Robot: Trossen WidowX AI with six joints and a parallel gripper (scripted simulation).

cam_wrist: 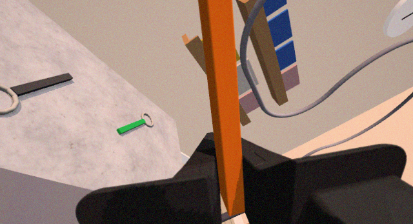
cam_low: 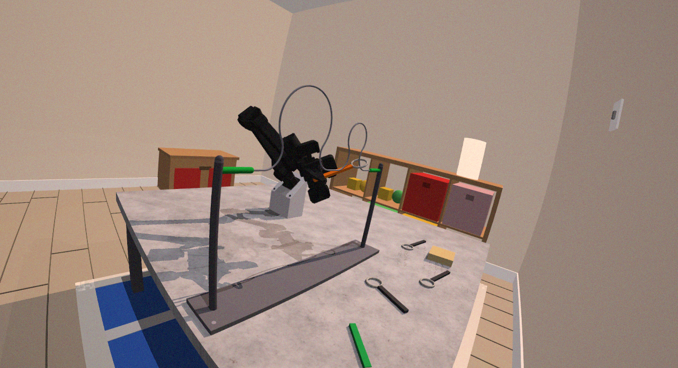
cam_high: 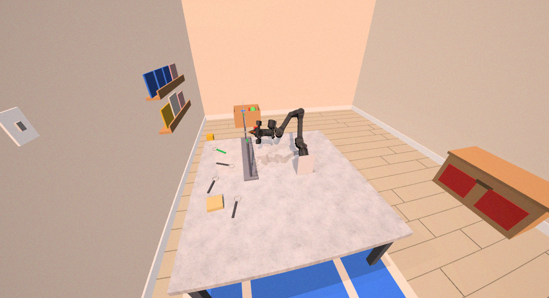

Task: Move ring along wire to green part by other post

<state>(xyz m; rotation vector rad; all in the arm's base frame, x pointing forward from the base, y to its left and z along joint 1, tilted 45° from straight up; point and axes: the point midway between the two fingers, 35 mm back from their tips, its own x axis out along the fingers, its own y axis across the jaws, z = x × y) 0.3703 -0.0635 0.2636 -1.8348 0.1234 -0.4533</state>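
Right now my gripper tip is 80 mm to the right of the ring with orange handle and 40 mm below it. From my gripper tip the other things lie so: green-handled ring (320 mm ahead, 160 mm to the right, 260 mm below); then tan block (250 mm ahead, 480 mm to the left, 250 mm below).
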